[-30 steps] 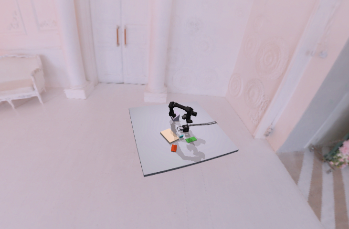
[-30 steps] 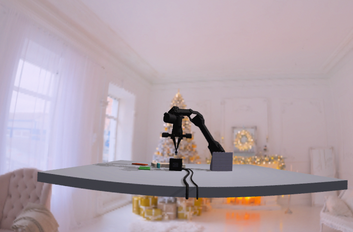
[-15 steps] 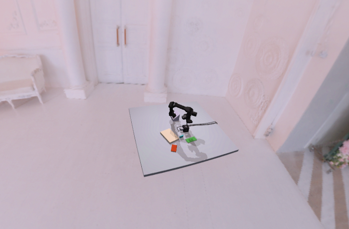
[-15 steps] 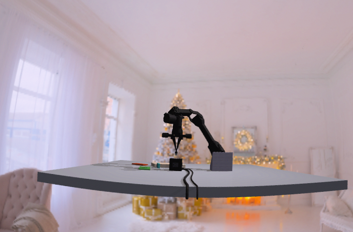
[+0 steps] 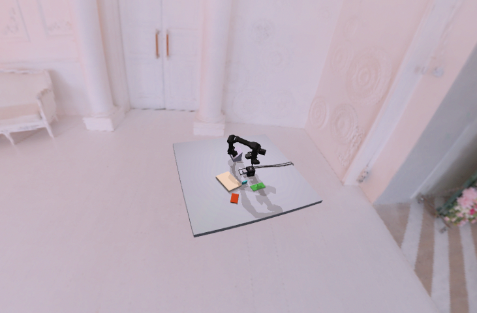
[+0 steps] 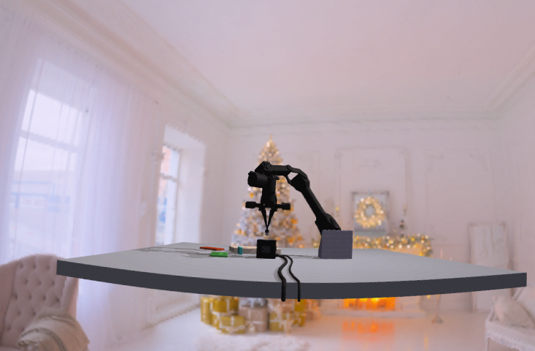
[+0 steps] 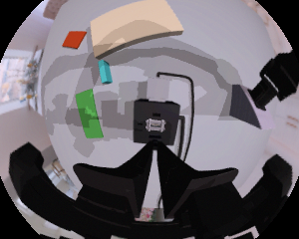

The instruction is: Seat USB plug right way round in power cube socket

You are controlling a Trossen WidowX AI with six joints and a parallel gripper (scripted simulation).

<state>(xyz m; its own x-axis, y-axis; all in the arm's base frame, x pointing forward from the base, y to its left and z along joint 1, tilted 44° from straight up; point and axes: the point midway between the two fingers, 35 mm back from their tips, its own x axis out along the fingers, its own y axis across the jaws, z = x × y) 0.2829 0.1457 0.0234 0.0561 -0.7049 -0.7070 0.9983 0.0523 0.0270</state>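
My gripper tip is 2 cm above the dark USB plug. From my gripper tip the other things lie so: teal block 13 cm ahead, 11 cm to the right, 12 cm below; then USB socket 6 cm below; then green block 20 cm ahead, 1 cm to the left, 13 cm below.
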